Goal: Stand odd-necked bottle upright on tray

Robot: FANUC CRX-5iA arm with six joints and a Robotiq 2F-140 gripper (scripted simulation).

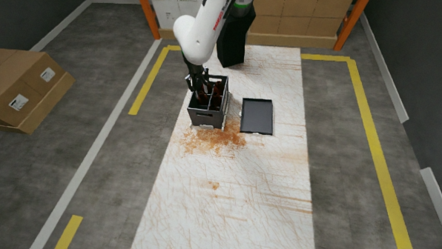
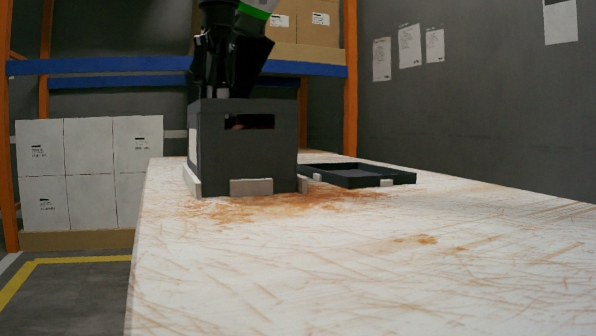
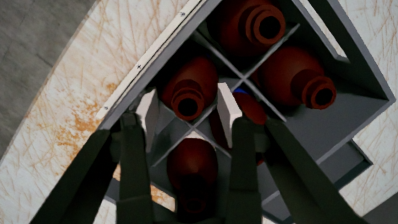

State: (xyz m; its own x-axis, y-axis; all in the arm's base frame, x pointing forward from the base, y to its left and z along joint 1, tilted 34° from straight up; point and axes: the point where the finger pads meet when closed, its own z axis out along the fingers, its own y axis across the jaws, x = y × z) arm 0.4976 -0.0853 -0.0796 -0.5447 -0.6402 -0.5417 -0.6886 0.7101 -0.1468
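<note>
The grey crate is 1 cm behind my hand, 5 cm to the left of it and 9 cm below it. From my hand the other things lie so: dark tray 3 cm behind, 33 cm to the left, 16 cm below.
</note>
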